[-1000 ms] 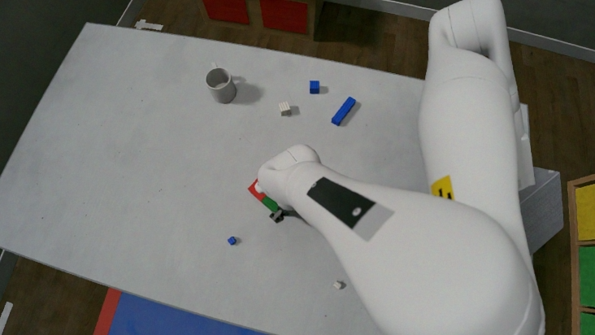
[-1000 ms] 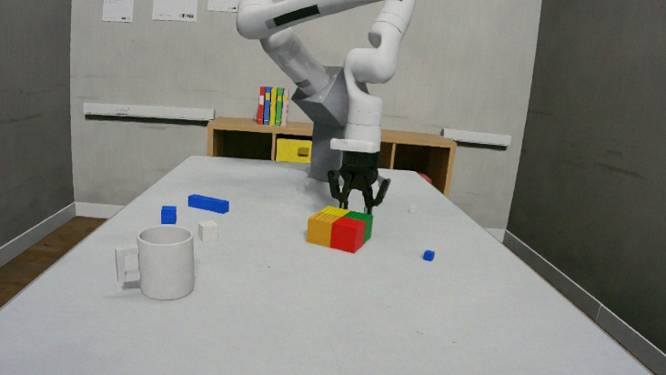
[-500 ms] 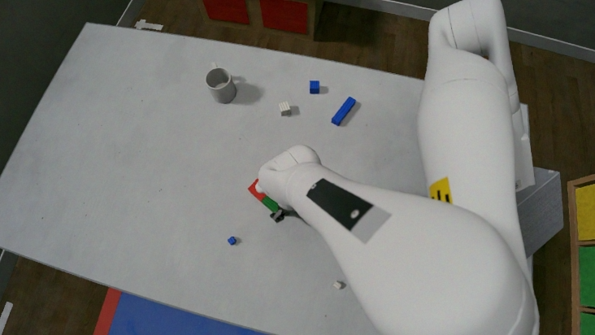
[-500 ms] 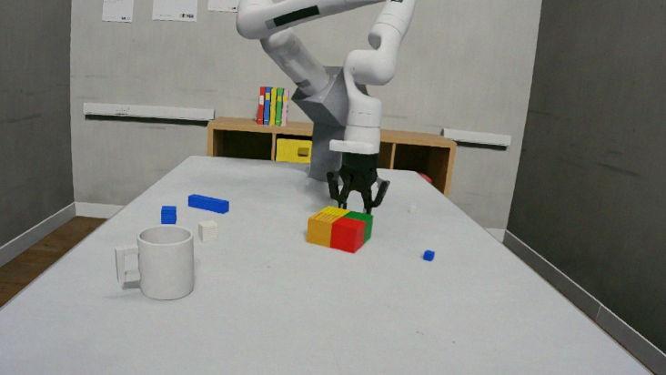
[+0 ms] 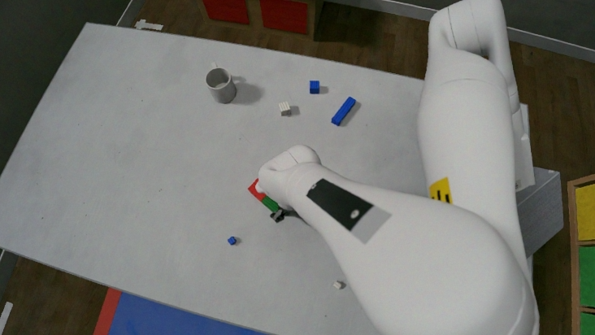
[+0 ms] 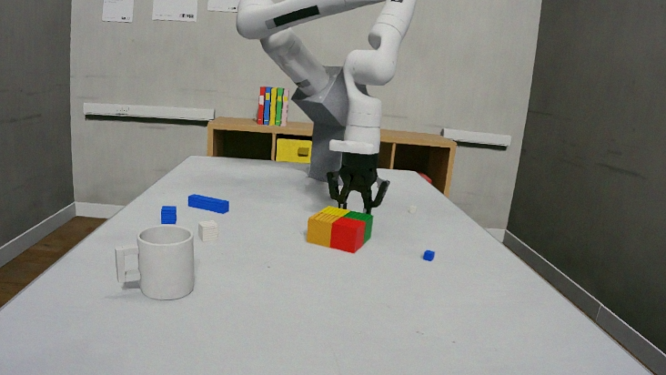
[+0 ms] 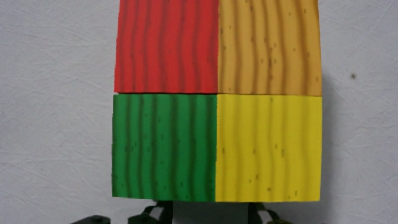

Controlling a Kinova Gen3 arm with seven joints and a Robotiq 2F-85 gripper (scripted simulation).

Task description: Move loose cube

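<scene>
My gripper is now 5 cm to the left of the yellow cube, 1 cm short of it and 1 cm above it. From my hand the other things lie so: green cube 5 cm ahead, 1 cm to the right, 1 cm below; then red cube 8 cm ahead, 5 cm to the right, 1 cm below; then orange cube 8 cm to the right, 5 cm ahead, 1 cm below.
</scene>
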